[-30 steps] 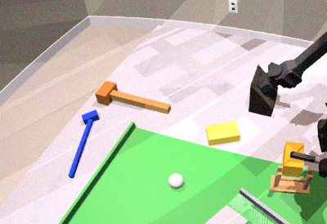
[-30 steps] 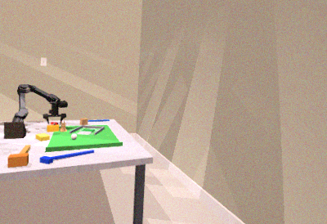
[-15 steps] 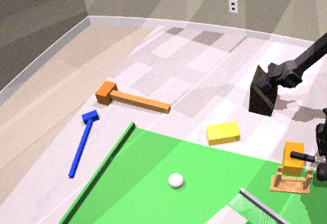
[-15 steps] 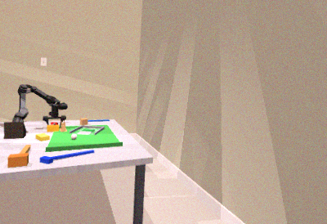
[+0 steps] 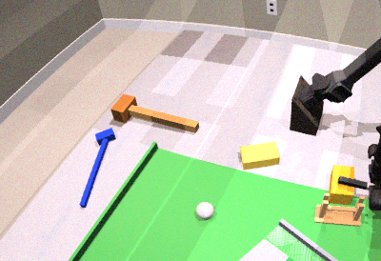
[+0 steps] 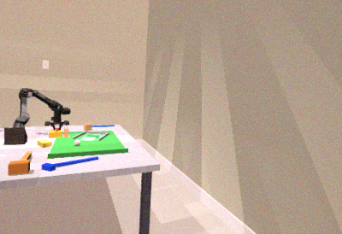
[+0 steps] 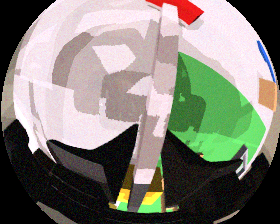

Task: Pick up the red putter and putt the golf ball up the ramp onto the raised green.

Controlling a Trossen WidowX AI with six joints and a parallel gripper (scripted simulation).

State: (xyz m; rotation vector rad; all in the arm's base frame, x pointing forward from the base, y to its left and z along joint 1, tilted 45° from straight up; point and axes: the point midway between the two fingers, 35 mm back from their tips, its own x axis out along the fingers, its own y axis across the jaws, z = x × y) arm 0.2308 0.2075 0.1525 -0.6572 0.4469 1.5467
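Right now the wooden stand is 90 mm to the right of my gripper tip, 80 mm ahead of it and 20 mm above it. The rest, counted from my gripper tip: green mat: 280 mm to the right, 250 mm ahead, 10 mm below; then orange block: 100 mm to the right, 10 mm above; then white golf ball: 400 mm to the right, 170 mm ahead, 10 mm above.
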